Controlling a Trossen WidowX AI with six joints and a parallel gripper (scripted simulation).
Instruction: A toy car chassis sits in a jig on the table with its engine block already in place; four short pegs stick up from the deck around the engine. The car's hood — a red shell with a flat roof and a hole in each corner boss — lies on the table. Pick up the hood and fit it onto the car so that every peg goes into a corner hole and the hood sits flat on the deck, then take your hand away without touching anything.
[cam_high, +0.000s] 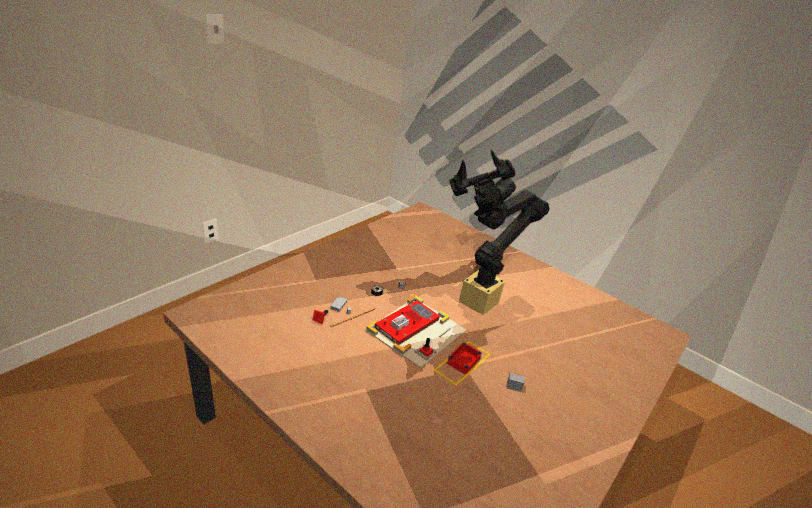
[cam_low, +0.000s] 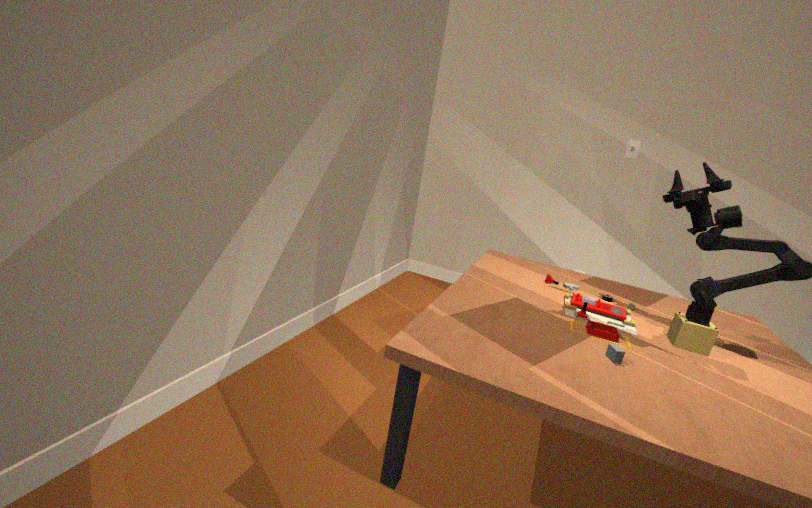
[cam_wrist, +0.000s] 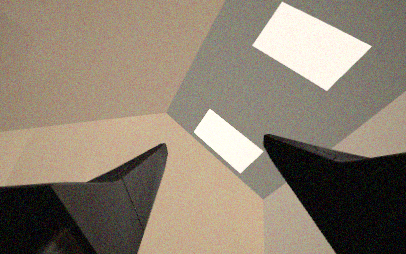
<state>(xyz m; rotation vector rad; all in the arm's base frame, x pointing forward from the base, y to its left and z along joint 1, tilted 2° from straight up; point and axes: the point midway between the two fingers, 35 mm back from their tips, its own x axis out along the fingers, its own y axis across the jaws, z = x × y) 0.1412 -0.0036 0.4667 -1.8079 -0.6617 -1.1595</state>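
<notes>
Right now my gripper tip is 100 mm short of the red hood, 190 mm to the right of it and 580 mm above it. Also, from my gripper tip: thin rod 270 mm ahead, 150 mm to the right, 580 mm below; grey engine block 180 mm ahead, 20 mm to the right, 560 mm below; jig 140 mm ahead, 580 mm below.
</notes>
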